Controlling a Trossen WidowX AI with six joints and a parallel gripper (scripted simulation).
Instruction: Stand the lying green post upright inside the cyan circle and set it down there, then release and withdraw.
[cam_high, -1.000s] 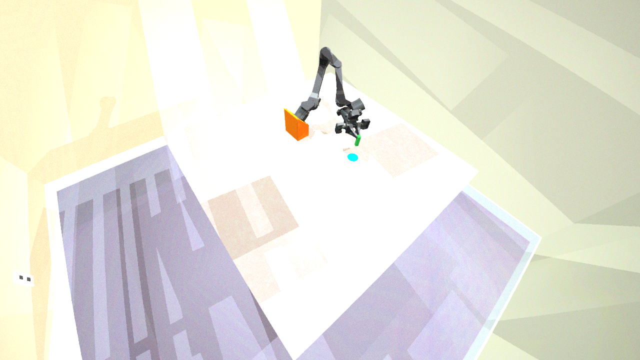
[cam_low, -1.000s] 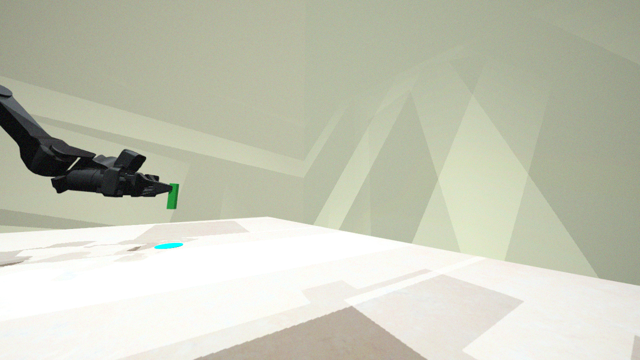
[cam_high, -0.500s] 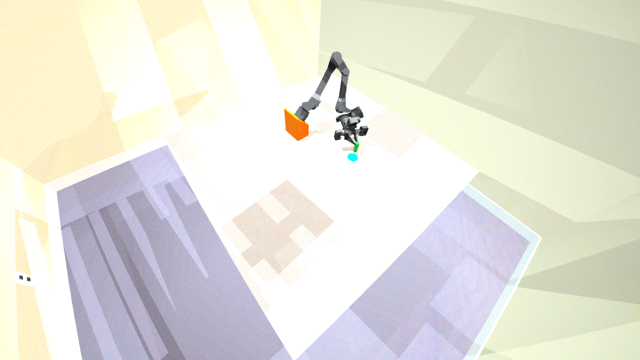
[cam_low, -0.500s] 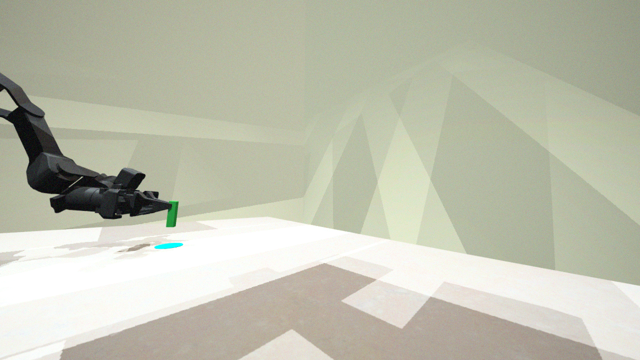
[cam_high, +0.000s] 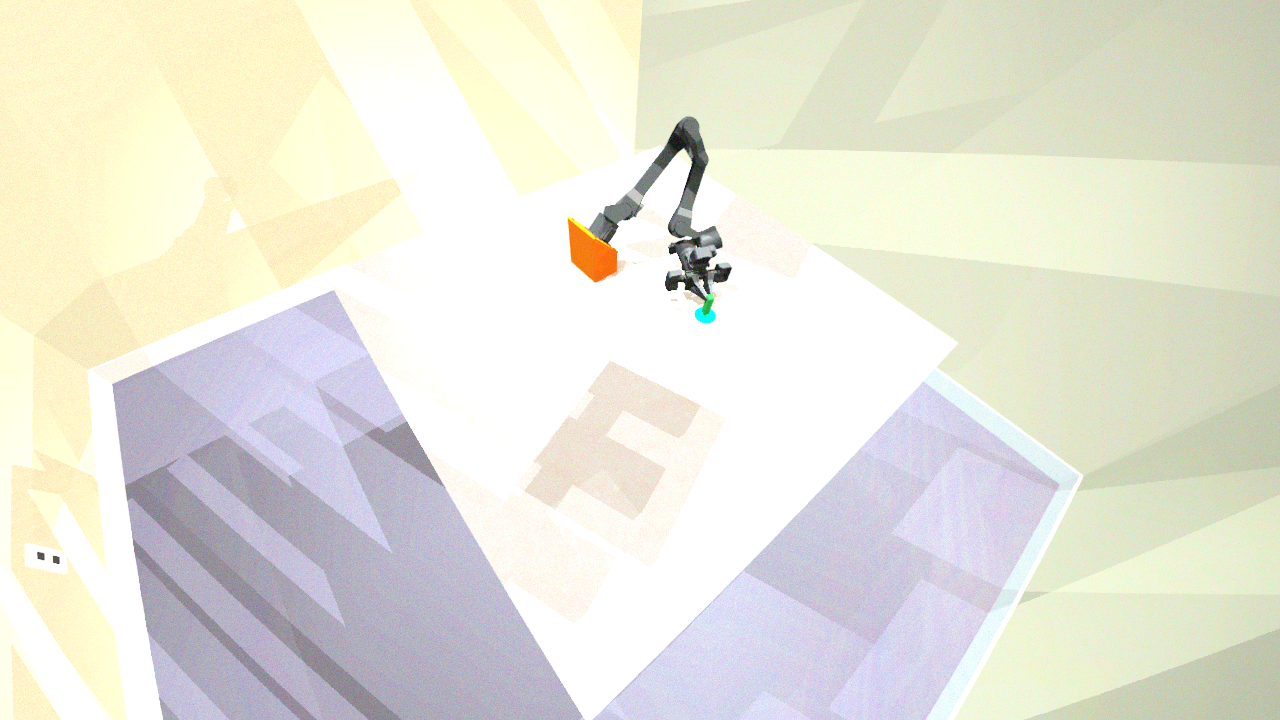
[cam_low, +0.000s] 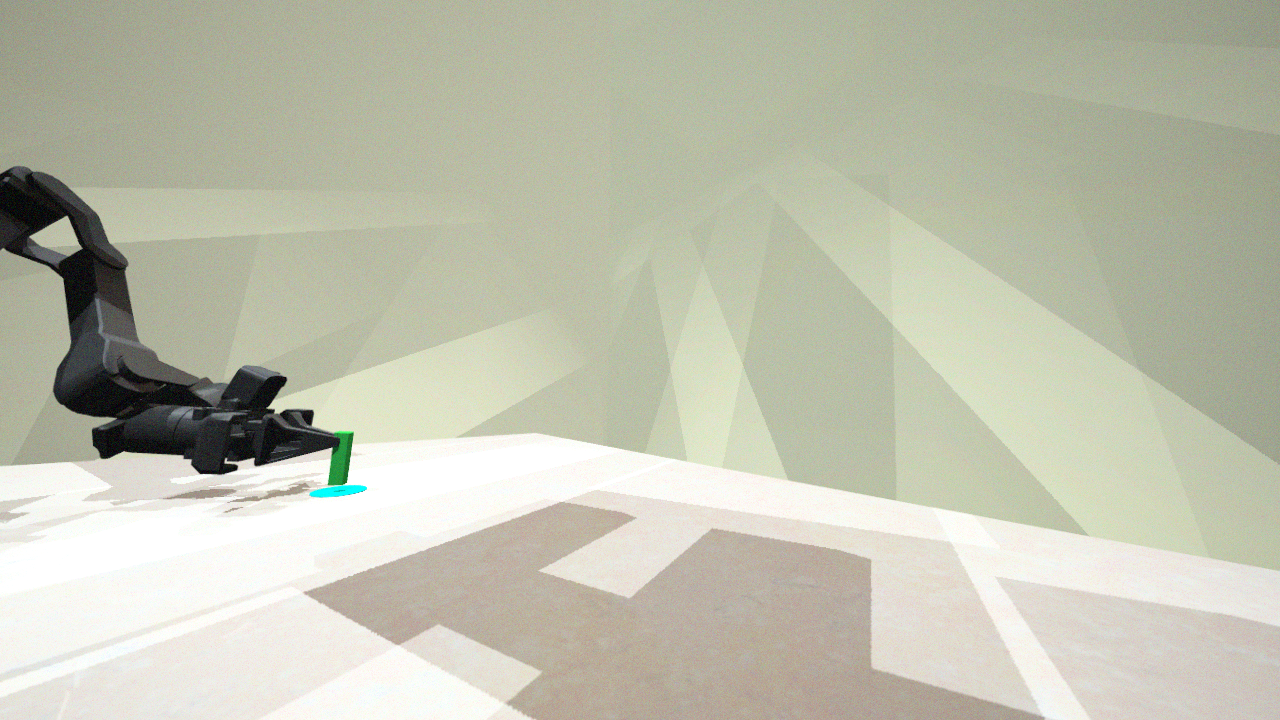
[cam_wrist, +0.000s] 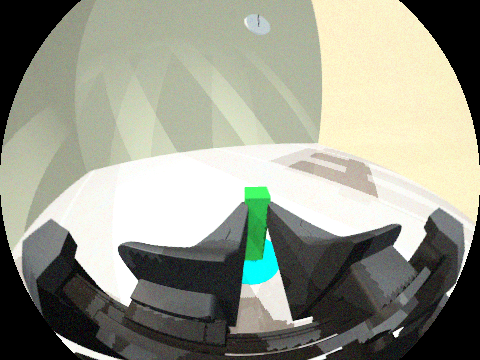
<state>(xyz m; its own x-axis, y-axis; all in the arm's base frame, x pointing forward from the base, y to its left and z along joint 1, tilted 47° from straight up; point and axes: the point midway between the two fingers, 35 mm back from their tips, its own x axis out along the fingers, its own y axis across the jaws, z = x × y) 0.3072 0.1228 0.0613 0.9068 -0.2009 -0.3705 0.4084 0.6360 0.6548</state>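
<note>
Now: gripper tip 6 cm above the cyan circle. The rest, counted from my gripper tip: green post 2 cm below.
</note>
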